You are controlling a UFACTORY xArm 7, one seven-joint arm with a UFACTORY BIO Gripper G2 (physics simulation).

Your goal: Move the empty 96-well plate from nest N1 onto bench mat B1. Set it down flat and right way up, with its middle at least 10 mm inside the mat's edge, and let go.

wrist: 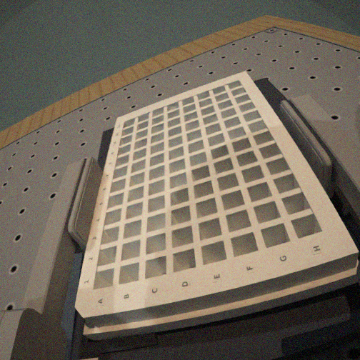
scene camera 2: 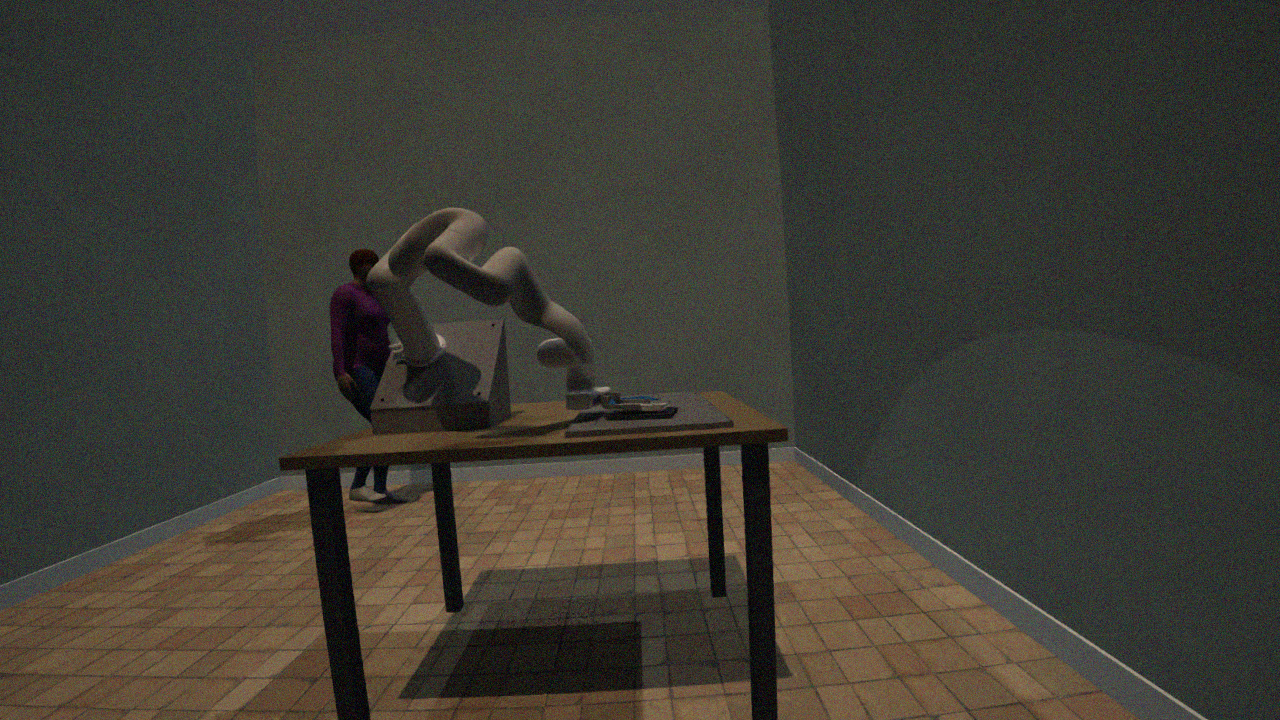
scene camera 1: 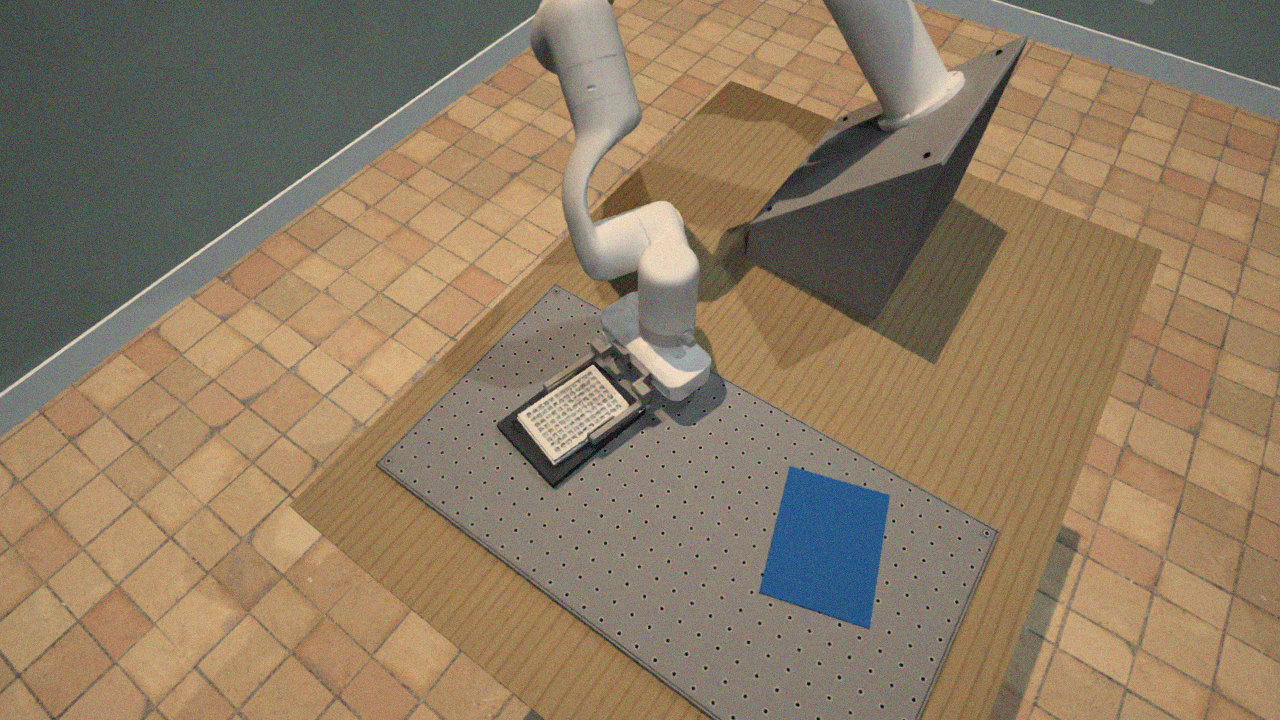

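Note:
The cream 96-well plate sits flat and right way up on the dark nest N1, at the left part of the grey perforated board. My gripper is low over the nest, one finger along each long side of the plate. Its pads stand against the plate's sides, and the gripper is shut on the plate. No gap between plate and nest can be made out. The blue bench mat B1 lies flat at the right part of the board, with nothing on it.
The grey perforated board lies on the wooden table. The arm's grey wedge-shaped base stands at the back of the table. In scene camera 2, a person in a purple top stands behind the table at the left.

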